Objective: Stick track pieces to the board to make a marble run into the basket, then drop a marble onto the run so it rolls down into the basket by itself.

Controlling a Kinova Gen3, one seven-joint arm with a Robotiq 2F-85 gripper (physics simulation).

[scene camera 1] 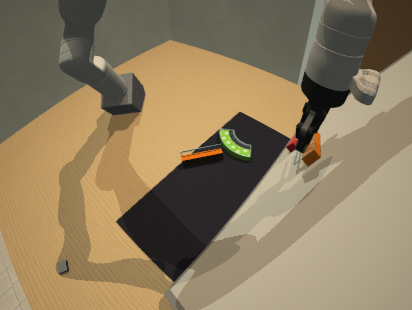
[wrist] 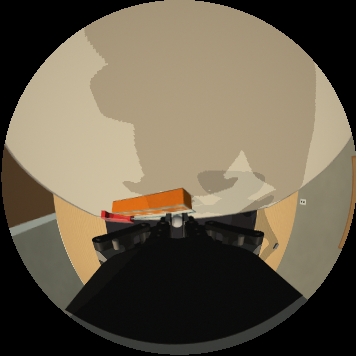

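Seen in the pictures: gripper, fingertip midpoint: [scene camera 1: 301,147] [wrist: 176,219]; arm's base, origin of the base link: [scene camera 1: 116,89].
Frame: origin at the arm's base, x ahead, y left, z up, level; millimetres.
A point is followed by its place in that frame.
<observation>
My gripper [scene camera 1: 301,148] {x 673, y 25, z 117 mm} [wrist: 176,219] {x 673, y 25, z 117 mm} is shut on a small silvery marble [wrist: 177,220] {x 678, y 25, z 133 mm}, seen between the fingertips in the wrist view. It points down close in front of the pale board [scene camera 1: 365,205] {x 783, y -132, z 251 mm} [wrist: 55,125] {x 768, y 115, z 225 mm}. An orange track piece [scene camera 1: 313,151] {x 699, y 16, z 133 mm} [wrist: 155,201] {x 699, y 51, z 118 mm} with a clear side strip is stuck on the board, right beside the fingertips. The red basket [scene camera 1: 291,145] {x 633, y 125, z 4 mm} [wrist: 113,216] {x 632, y 179, z -11 mm} is on the board near its lower edge, partly hidden by the gripper in the scene view. Whether the fingers touch the track cannot be told.
A green curved track piece [scene camera 1: 235,146] {x 464, y 114, z -110 mm} and another orange straight piece [scene camera 1: 202,155] {x 410, y 16, z -100 mm} lie on the black mat [scene camera 1: 200,195] {x 482, y -81, z -132 mm}. A small grey block [scene camera 1: 62,266] {x 343, y -511, z -123 mm} [wrist: 275,246] {x 343, y -506, z -123 mm} sits on the wooden table [scene camera 1: 30,185] {x -35, y -477, z -135 mm}. A second arm's grey base [scene camera 1: 132,92] {x 51, y 38, z -17 mm} stands at the back left.
</observation>
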